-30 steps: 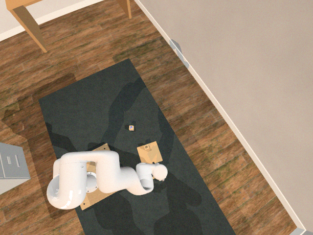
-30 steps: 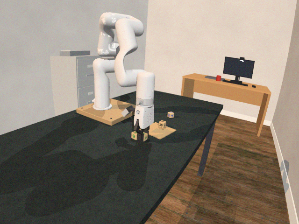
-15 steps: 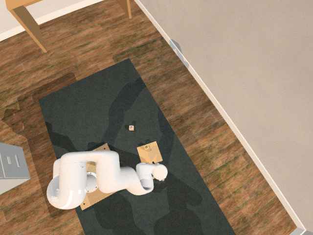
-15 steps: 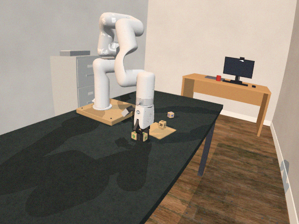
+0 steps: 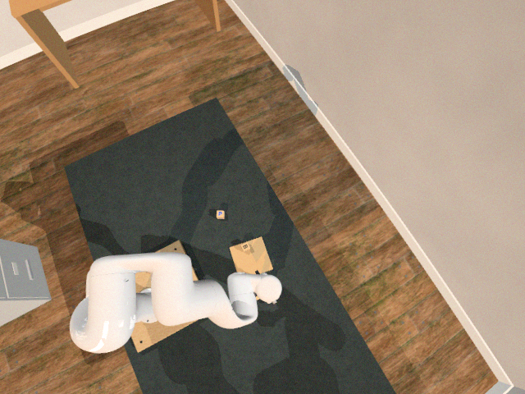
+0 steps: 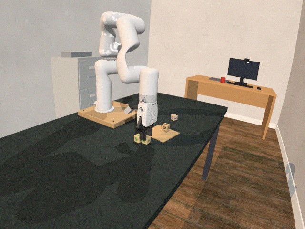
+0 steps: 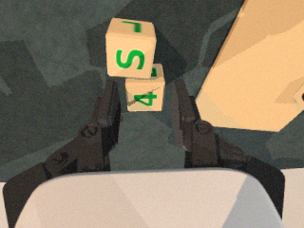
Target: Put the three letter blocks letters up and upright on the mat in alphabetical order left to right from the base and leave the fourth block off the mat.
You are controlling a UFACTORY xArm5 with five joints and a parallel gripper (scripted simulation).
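My hand is 3 cm past the green-lettered block, 1 cm to the left of it and 3 cm above it. Also, from my hand: tan mat 13 cm to the left, 4 cm below.
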